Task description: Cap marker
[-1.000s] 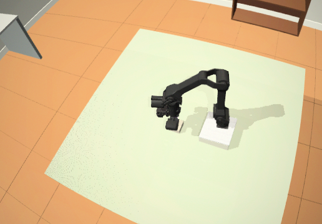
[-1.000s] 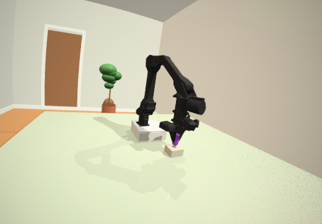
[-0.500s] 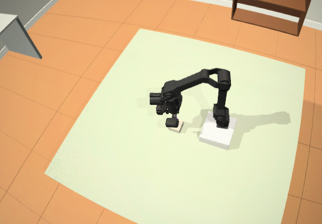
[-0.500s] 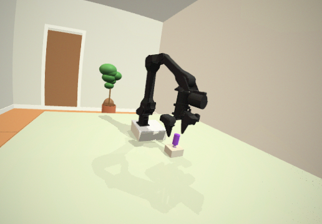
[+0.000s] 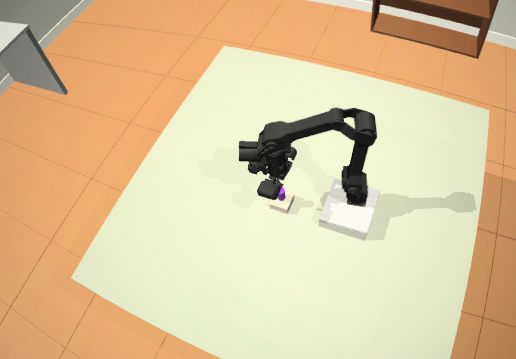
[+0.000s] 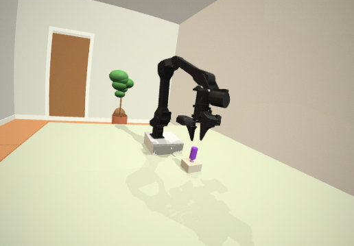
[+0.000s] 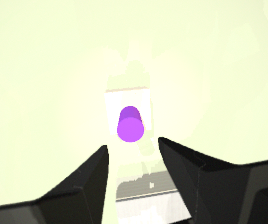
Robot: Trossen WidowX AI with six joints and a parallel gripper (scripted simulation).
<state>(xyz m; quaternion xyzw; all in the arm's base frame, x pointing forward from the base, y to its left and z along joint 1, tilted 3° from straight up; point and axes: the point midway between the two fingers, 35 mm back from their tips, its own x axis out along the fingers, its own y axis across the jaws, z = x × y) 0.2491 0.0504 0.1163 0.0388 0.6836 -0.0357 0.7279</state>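
Now: the cap 6 cm below my gripper tip. From my gripper tip the other things lie so: holder block 11 cm below.
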